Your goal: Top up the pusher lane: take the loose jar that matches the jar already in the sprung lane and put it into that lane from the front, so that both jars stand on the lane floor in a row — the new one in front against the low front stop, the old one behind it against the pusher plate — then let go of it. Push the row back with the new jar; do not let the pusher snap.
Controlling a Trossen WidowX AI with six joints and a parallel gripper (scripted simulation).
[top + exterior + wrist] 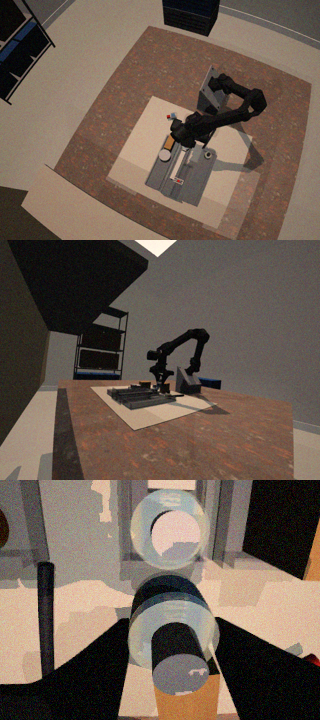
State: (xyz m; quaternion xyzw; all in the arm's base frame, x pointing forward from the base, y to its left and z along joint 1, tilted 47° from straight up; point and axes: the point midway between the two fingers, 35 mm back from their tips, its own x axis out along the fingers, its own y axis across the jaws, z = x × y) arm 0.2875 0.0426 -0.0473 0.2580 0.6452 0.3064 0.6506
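My gripper tip is now 8 cm to the left of the orange box, 7 cm short of it and 3 cm above it. Also, from my gripper tip: grey disc: 14 cm ahead, 7 cm to the right, 4 cm below; then grey lane rack: 20 cm ahead, 5 cm below, 4 cm to the left; then dark rod: 10 cm to the left, 6 cm below, 6 cm behind.
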